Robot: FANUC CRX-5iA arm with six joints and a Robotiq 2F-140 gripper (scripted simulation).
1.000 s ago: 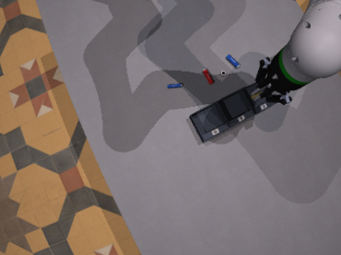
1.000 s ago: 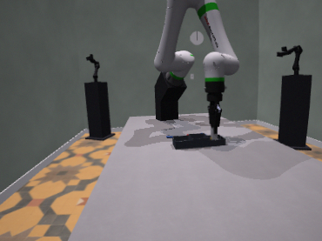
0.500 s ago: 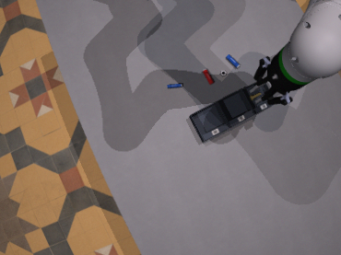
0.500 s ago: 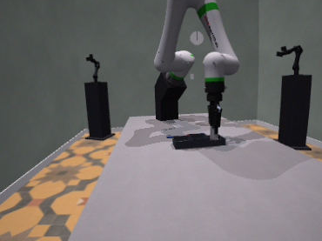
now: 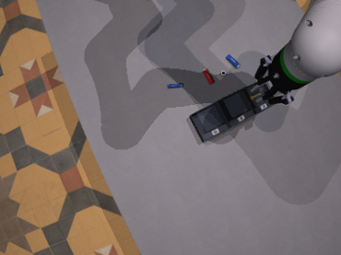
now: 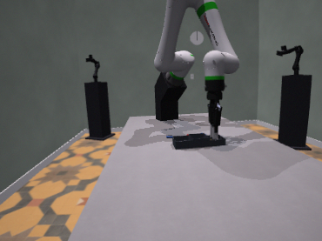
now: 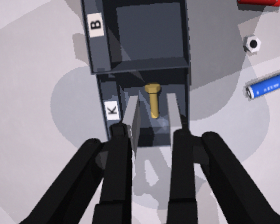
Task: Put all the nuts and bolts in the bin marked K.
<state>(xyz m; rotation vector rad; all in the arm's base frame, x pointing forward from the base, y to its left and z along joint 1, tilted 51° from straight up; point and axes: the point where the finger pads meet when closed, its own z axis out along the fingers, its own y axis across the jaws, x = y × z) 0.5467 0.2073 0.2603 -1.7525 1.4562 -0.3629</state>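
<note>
Now: hand 50 mm above the yellow bolt and 10 mm to the left of it. From my hand the other things lie so: red cylinder: 140 mm to the right, 70 mm behind, 50 mm below; then dark tray: 70 mm to the right, 40 mm below, 40 mm ahead; then grey nut: 90 mm to the right, 80 mm behind, 60 mm below.
</note>
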